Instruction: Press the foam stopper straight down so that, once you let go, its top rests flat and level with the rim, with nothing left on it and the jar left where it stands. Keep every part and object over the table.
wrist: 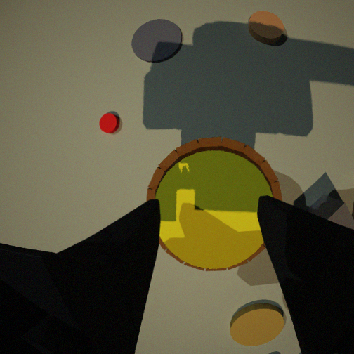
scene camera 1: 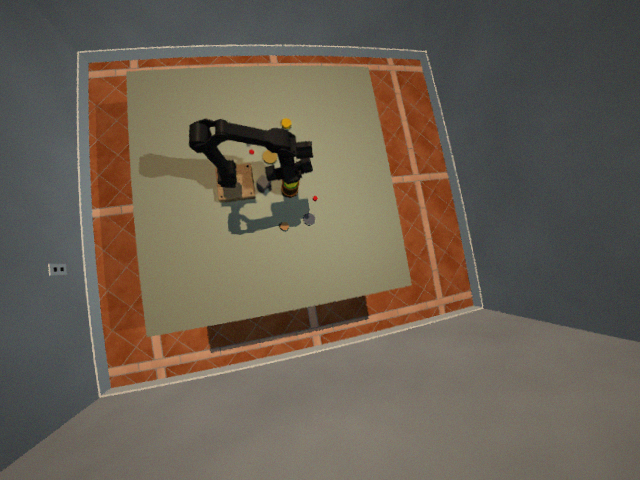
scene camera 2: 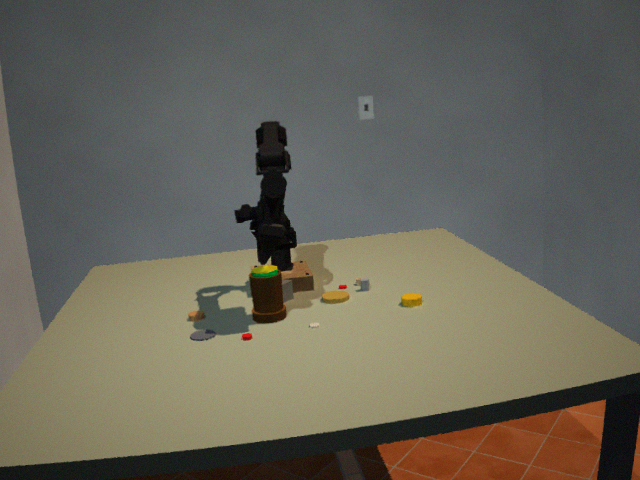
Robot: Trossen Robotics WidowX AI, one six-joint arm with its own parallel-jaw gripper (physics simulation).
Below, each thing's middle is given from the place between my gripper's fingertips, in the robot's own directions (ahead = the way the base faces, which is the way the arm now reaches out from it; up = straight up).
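With the brown jar (scene camera 2: 265, 281) as my reference, my gripper is 80 mm above it and 10 mm to the right of it. The dark grey disc (wrist: 156, 40) is 140 mm below my hand, and also 140 mm to the right of it and 100 mm ahead of it. Going by their middles, the brown jar is the nearest to my gripper of the things named here.
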